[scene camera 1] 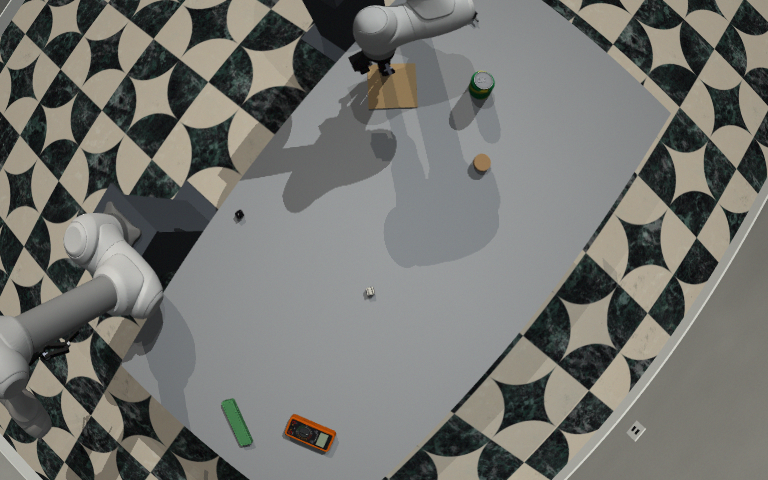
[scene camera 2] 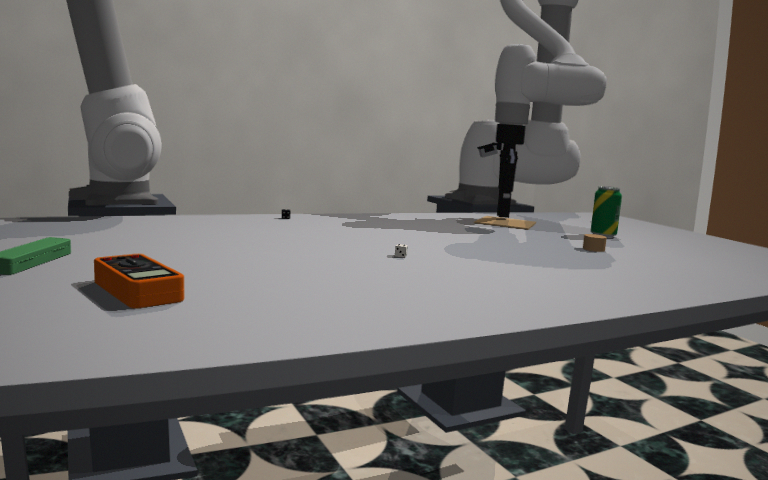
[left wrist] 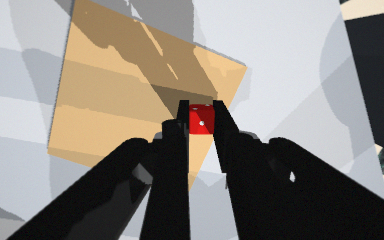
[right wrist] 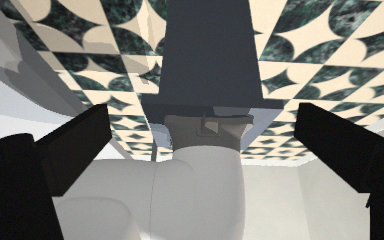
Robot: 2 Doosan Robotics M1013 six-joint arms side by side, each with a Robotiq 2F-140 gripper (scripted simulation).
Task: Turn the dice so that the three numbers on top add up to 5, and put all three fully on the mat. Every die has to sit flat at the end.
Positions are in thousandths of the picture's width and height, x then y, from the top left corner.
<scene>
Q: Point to a tan mat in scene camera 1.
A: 520, 189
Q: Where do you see a red die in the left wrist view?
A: At 525, 485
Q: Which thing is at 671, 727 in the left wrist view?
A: My left gripper.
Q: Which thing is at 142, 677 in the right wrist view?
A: My right gripper.
</scene>
